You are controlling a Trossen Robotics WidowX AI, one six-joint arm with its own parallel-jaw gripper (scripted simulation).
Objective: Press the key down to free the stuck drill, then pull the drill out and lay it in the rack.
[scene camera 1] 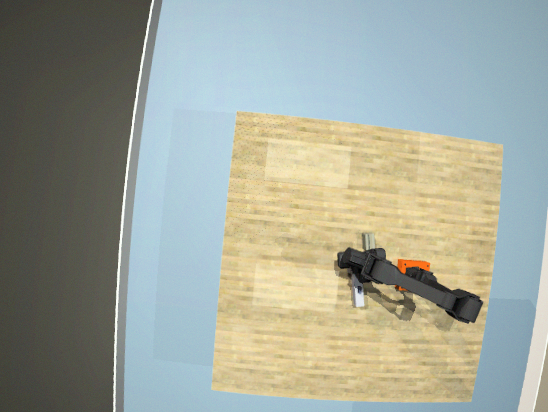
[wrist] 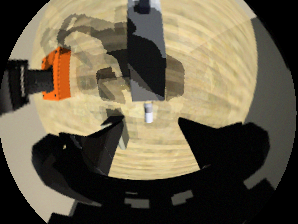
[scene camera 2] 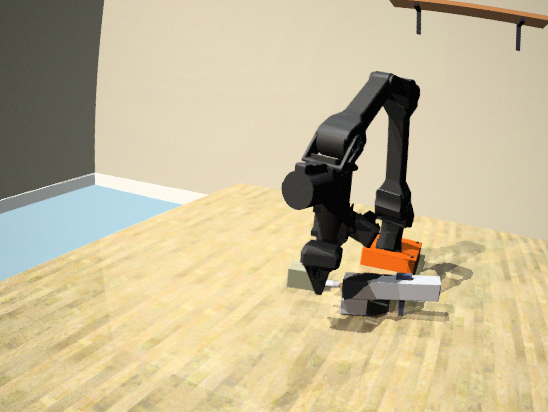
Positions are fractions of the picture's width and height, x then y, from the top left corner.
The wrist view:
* my gripper: 0.51,0.54
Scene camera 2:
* my gripper: 0.59,0.69
